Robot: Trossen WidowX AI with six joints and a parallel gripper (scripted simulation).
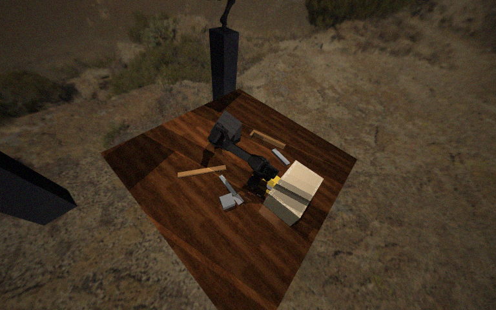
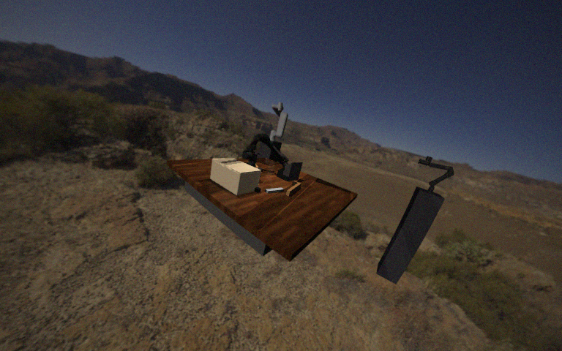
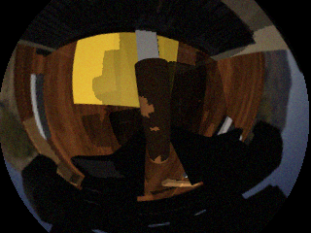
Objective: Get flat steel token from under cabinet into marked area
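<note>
Now: gripper tip 16 cm to the left of the grey scraper and 5 cm past it. The rest, counted from my gripper tip: steel token 22 cm ahead, 9 cm to the left; grey block 23 cm to the right, 3 cm behind, 1 cm above; grey bar 28 cm to the left, 1 cm ahead.
</note>
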